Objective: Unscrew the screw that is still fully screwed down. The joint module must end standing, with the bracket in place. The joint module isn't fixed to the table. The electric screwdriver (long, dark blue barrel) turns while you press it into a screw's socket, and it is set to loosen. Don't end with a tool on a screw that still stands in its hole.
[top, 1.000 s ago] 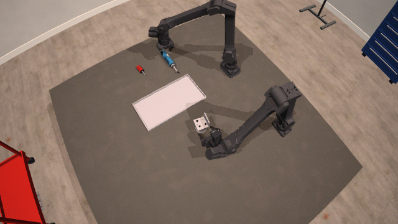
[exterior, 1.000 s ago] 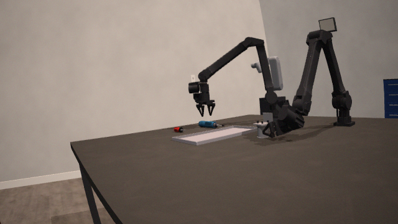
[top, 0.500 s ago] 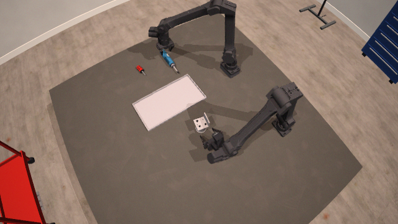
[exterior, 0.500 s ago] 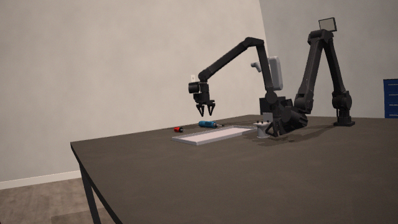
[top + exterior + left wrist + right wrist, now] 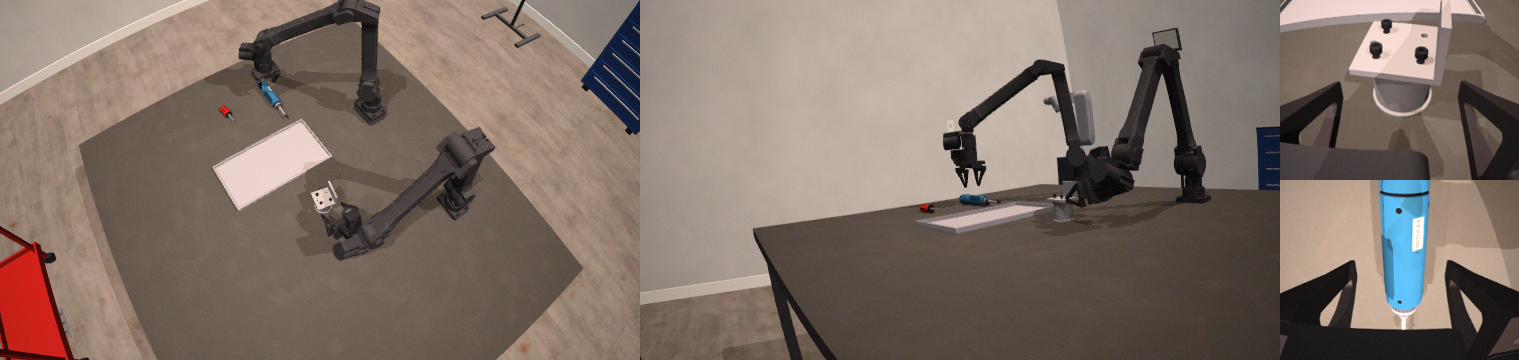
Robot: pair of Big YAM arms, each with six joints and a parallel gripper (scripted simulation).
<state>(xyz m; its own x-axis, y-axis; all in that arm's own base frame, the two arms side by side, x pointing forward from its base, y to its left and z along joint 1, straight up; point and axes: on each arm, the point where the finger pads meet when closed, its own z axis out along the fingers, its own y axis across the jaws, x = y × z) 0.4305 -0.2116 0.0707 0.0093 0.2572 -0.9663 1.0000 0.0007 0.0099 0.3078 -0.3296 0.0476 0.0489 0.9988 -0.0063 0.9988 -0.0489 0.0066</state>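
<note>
The white bracket plate is 6 cm to the right of my left hand. The rest, counted from my left hand: red tool 9 cm ahead, 64 cm to the right, 6 cm below; then flat white tray 6 cm ahead, 32 cm to the right, 6 cm below.
</note>
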